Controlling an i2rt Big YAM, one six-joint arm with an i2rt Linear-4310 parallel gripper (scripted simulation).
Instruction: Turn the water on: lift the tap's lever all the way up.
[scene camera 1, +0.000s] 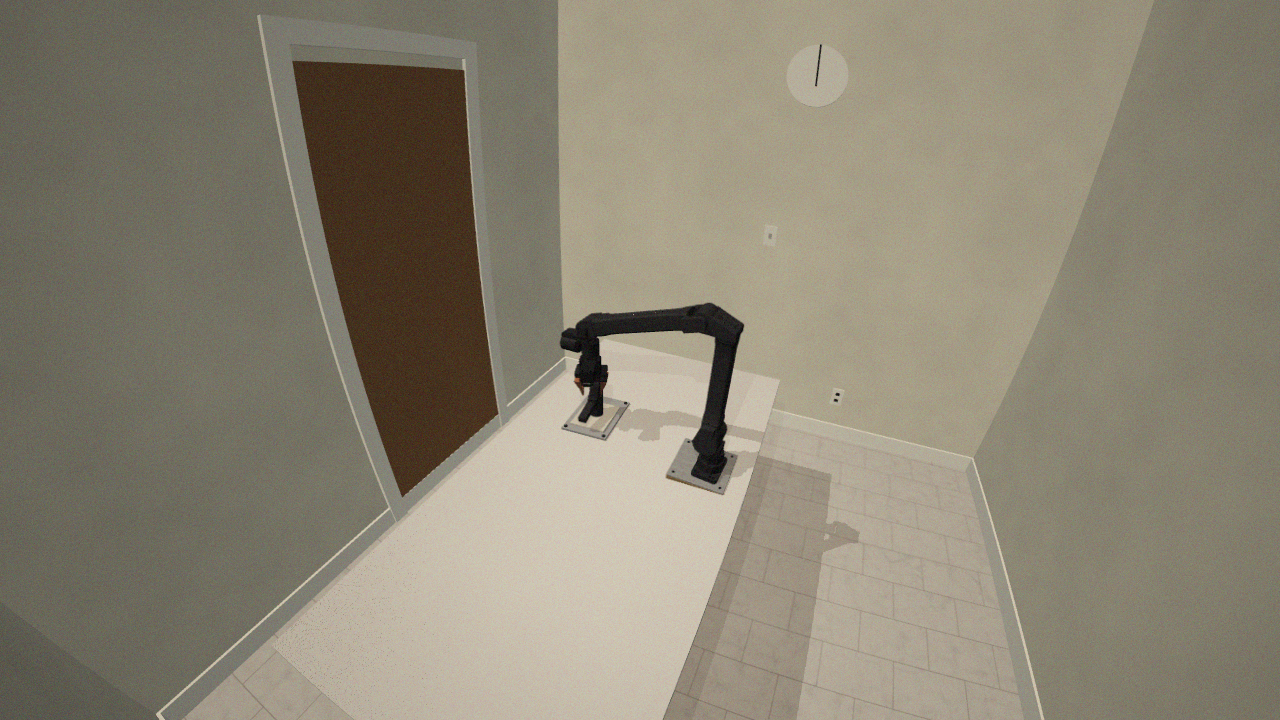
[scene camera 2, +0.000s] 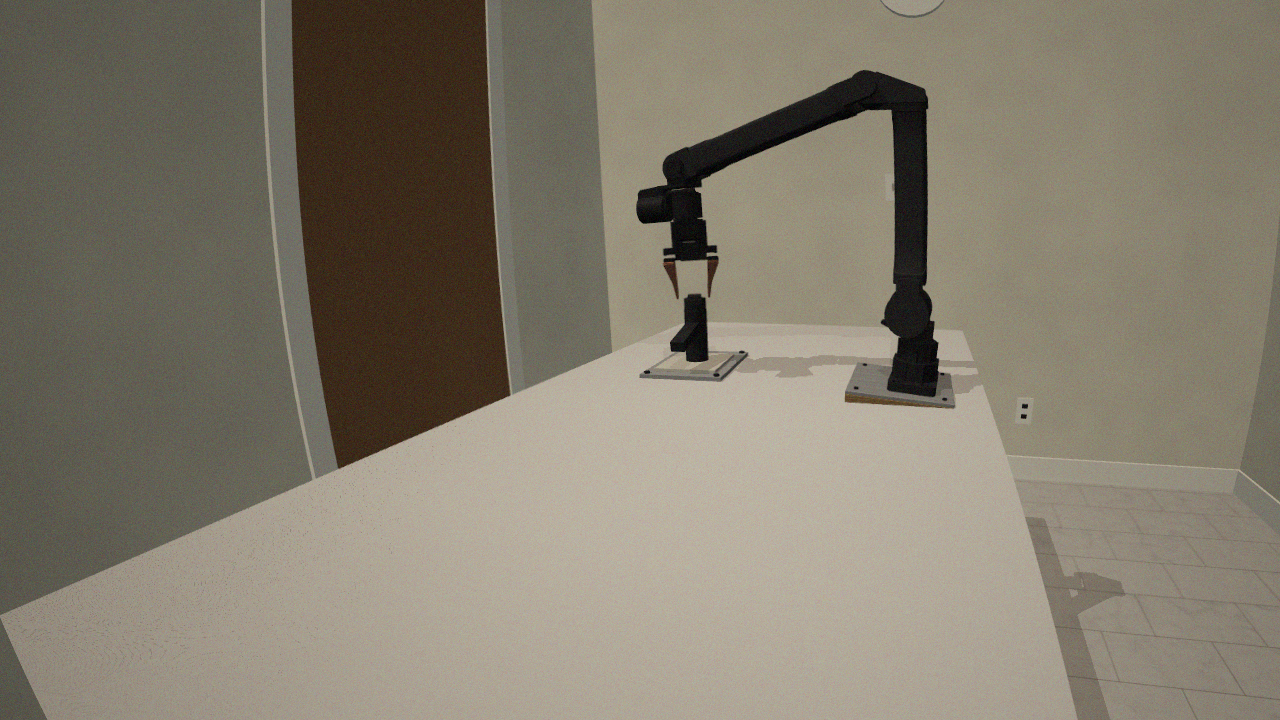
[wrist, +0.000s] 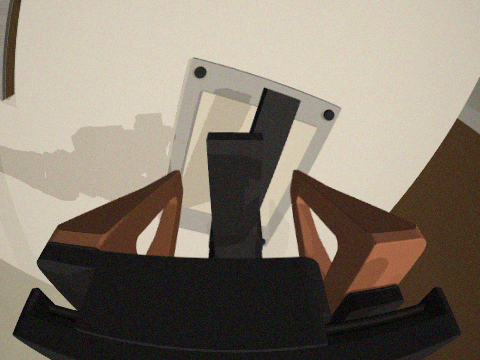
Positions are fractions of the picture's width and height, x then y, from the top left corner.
Labels:
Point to a black tap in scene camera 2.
0.54, 0.50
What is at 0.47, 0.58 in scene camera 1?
A black tap.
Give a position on a black tap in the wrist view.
At 0.57, 0.32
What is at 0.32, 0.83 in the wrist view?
My gripper.

